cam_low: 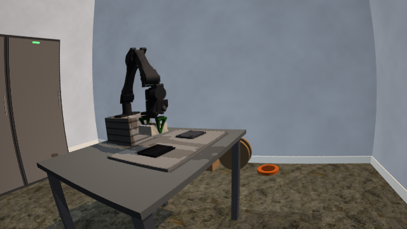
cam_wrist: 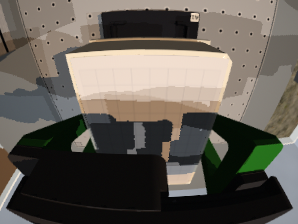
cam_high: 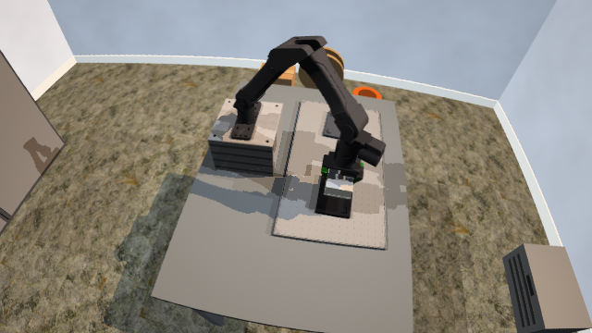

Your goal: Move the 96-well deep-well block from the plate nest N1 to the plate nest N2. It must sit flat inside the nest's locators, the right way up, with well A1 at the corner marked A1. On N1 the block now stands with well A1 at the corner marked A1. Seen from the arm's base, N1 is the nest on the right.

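Now: the deep-well block 1 cm above my hand. Round my hand: nest N2: 1 cm ahead, 37 cm to the left, 10 cm below; nest N1: 10 cm below.
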